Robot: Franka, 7 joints.
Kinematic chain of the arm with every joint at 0, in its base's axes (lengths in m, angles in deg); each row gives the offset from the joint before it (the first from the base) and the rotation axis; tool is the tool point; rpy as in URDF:
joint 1: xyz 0 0 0.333 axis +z
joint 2: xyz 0 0 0 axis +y
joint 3: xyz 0 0 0.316 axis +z
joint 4: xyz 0.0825 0 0 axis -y
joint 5: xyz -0.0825 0 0.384 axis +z
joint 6: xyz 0 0 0 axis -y
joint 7: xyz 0.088 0 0 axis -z
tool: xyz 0 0 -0.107 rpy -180 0 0
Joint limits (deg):
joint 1: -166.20..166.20
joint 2: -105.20..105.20
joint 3: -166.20..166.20
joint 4: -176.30..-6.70
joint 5: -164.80..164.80
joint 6: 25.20..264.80
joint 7: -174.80..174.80
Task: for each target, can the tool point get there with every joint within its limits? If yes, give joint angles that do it. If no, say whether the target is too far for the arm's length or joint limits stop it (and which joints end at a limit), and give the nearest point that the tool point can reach.
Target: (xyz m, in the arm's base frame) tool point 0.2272 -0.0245 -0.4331
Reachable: no: joint limits stop it (at a limit: joint 2) | nearest point 0.2339 -0.0252 -0.3586 | short by 0.075 m
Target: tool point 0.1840 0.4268 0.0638
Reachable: yes | joints 37.62 40.34 31.41 -133.71 55.78 171.91 113.26
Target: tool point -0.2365 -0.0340 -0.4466
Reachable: no: joint limits stop it (at a limit: joint 1, joint 2) | nearest point -0.2421 -0.0384 -0.3590 | short by 0.088 m
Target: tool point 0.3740 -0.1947 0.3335
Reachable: yes | joints 60.42 -7.29 -80.87 -160.08 22.50 218.54 16.86
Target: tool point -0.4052 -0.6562 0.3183
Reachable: yes | joints 102.26 -78.23 107.26 -70.48 125.92 159.82 -88.97
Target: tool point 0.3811 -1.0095 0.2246
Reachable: no: too far | nearest point 0.3015 -0.7986 0.2472 | short by 0.227 m
